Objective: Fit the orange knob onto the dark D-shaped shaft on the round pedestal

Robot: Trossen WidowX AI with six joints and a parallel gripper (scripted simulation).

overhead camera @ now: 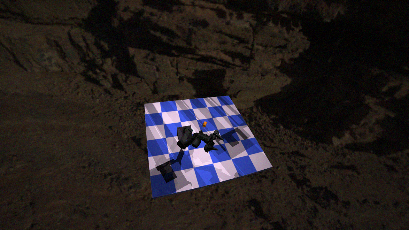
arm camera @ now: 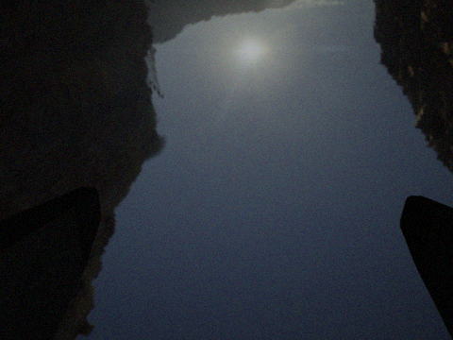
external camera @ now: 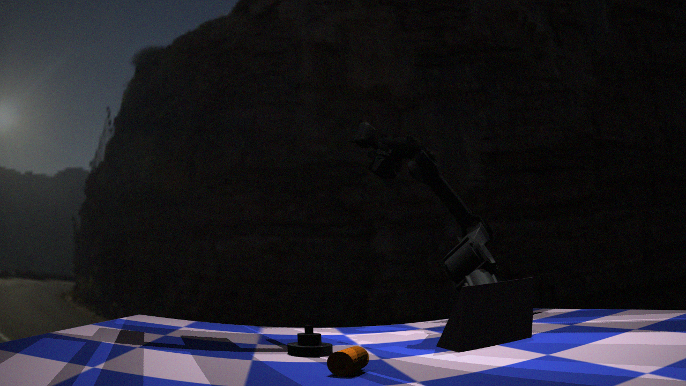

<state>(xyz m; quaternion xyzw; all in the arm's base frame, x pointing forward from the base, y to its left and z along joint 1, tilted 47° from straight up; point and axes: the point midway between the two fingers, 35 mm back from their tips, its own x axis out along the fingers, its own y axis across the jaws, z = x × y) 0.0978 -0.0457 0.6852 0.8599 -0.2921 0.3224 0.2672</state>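
My gripper tip is now 670 mm to the right of the orange knob, 510 mm above it and 120 mm short of it. Round my gripper tip: pedestal 500 mm below, 460 mm to the left, 170 mm ahead.
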